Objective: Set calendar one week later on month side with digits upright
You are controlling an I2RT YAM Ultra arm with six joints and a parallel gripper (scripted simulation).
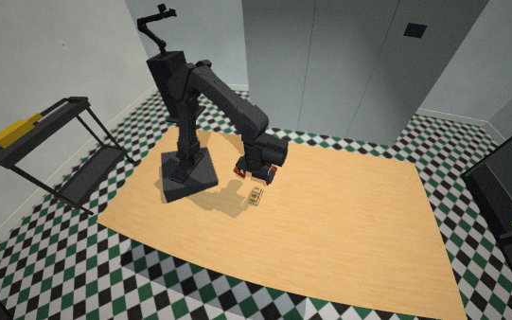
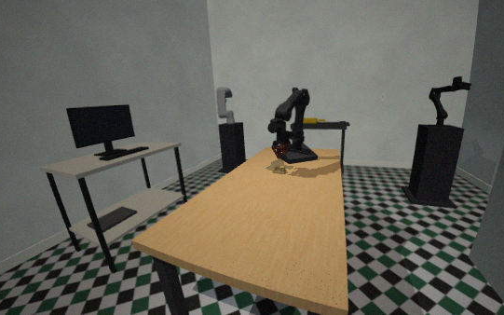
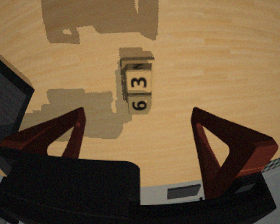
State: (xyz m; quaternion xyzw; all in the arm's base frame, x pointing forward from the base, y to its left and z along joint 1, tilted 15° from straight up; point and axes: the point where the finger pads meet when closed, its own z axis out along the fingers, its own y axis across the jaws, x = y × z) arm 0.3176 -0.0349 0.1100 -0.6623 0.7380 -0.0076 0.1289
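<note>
The wooden cube is 9 cm below my hand and 3 cm to the right of it. Round my hand: wooden tray: 10 cm below, 2 cm to the right.
</note>
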